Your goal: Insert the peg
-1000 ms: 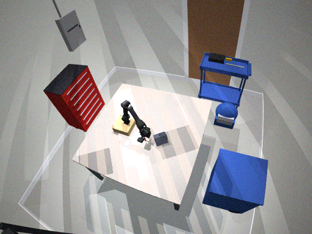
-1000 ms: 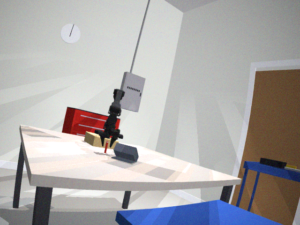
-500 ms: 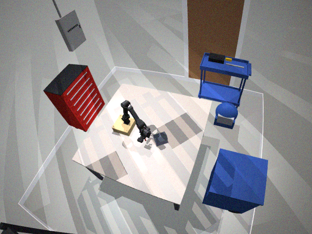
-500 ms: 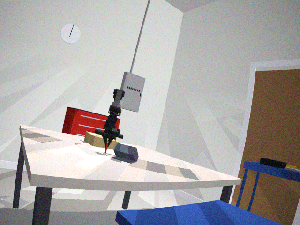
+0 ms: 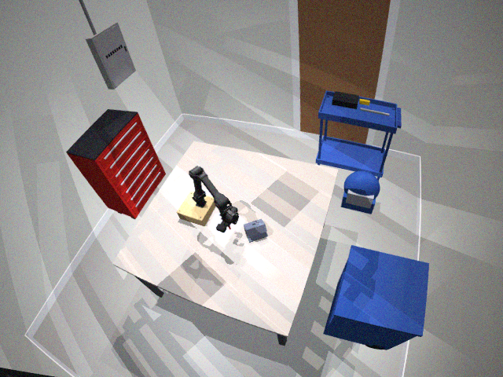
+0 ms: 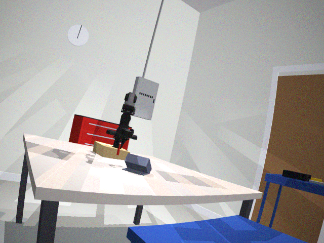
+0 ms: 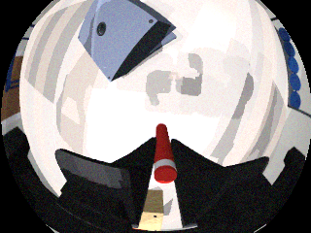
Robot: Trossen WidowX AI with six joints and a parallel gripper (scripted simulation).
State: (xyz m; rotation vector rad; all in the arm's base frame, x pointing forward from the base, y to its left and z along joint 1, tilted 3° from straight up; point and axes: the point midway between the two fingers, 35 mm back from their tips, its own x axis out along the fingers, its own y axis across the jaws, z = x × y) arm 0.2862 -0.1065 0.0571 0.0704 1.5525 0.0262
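Right now my gripper tip is 14 cm short of the grey-blue sloped panel, 8 cm to the right of it and 6 cm above it. The rest, counted from my gripper tip: red peg: 2 cm above.
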